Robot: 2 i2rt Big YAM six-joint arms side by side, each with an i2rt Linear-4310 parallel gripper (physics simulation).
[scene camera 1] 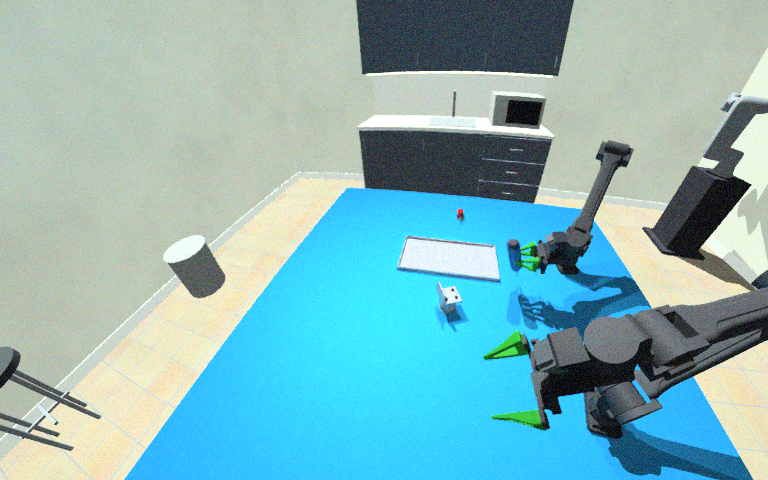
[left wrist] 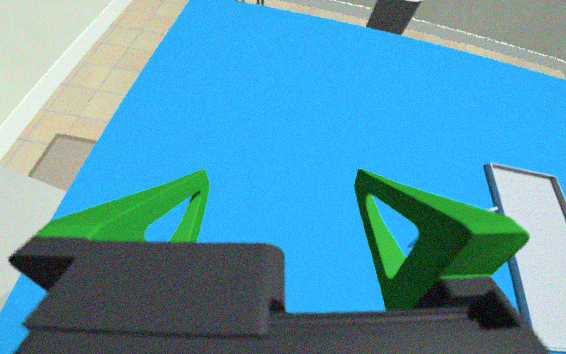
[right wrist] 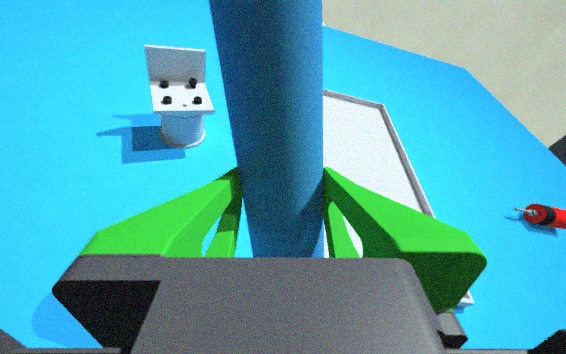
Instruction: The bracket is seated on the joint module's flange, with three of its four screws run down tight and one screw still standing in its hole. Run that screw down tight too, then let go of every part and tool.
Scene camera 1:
my left gripper: 487, 386
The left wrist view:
my left gripper: 281, 177
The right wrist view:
my right gripper: 282, 177
round joint module: 180, 131
blue screwdriver: 272, 66
